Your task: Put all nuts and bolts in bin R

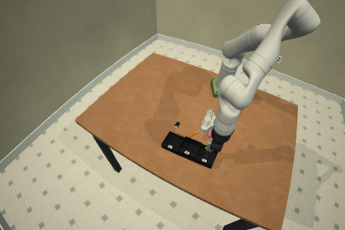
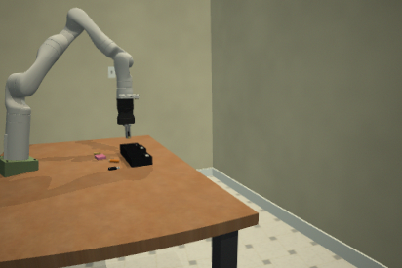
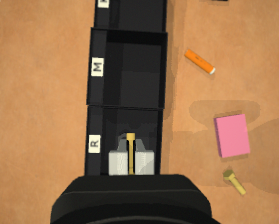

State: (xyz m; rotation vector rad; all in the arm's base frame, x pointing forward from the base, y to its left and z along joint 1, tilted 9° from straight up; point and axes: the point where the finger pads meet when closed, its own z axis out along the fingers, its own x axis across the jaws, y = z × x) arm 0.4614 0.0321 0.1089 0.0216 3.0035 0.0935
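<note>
Right now the dark hex nut is 80 mm below my hand and 10 mm ahead of it. From my hand the other things lie so: pink eraser: 130 mm behind, 80 mm below; then orange marker: 100 mm to the right, 90 mm behind, 80 mm below; then black bin tray: 80 mm to the right, 70 mm below.
</note>
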